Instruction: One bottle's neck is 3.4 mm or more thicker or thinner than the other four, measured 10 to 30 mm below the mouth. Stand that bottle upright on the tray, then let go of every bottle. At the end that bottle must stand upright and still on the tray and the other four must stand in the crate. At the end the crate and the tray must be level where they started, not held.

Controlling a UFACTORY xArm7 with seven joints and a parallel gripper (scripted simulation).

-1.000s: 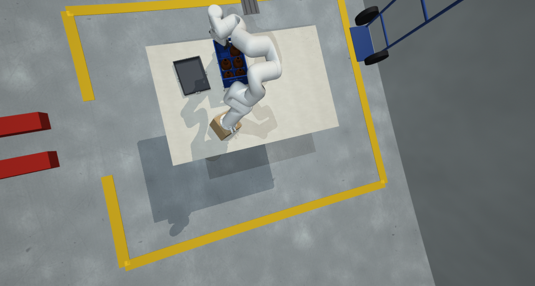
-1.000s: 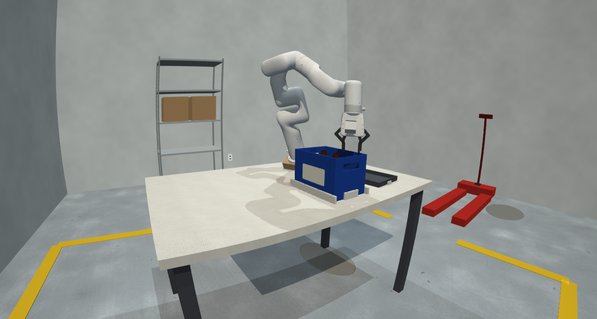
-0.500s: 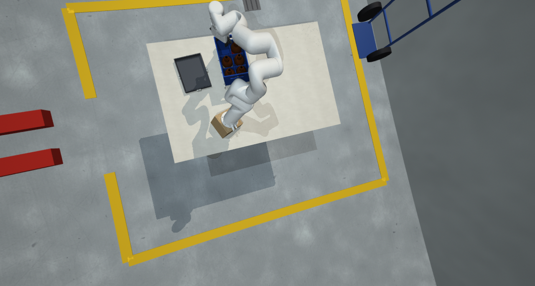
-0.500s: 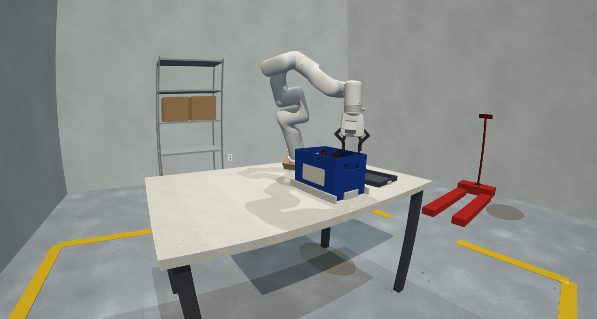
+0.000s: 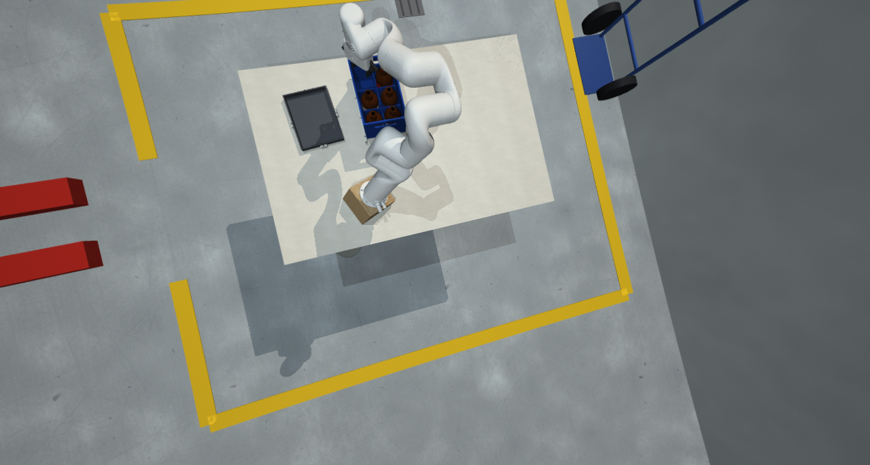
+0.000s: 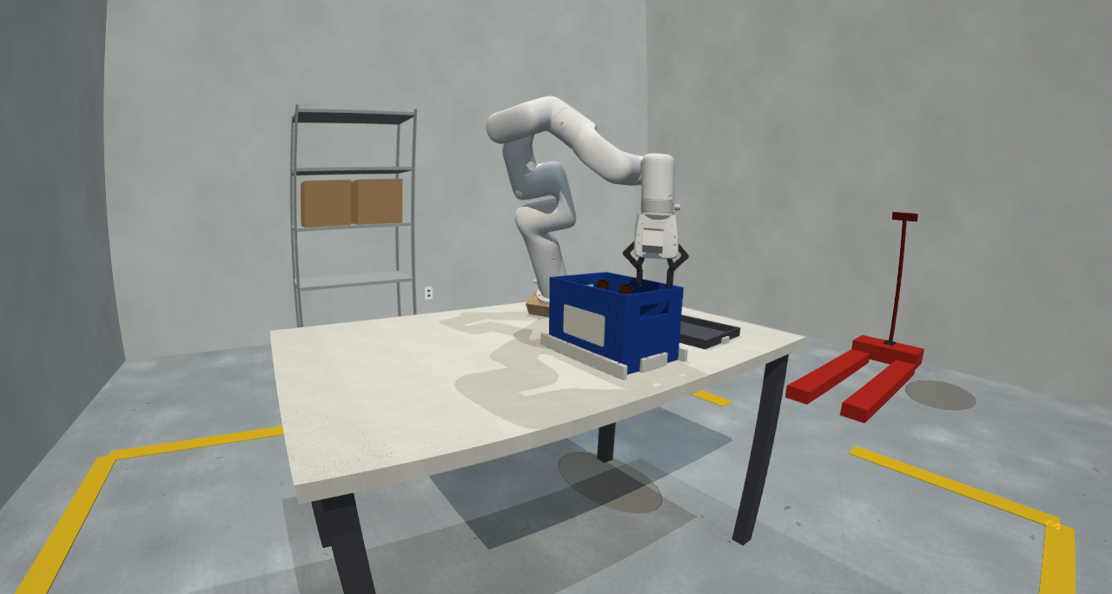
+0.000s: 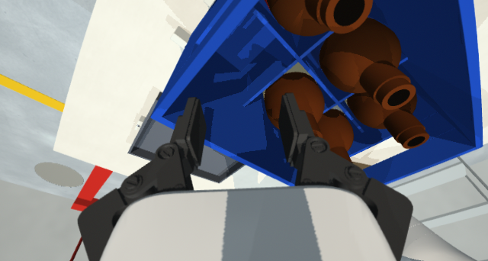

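The blue crate lies 11 cm below my hand, 9 cm behind it and 3 cm to the right of it. Round my hand: dark grey tray 27 cm to the left, 18 cm below, 5 cm behind.
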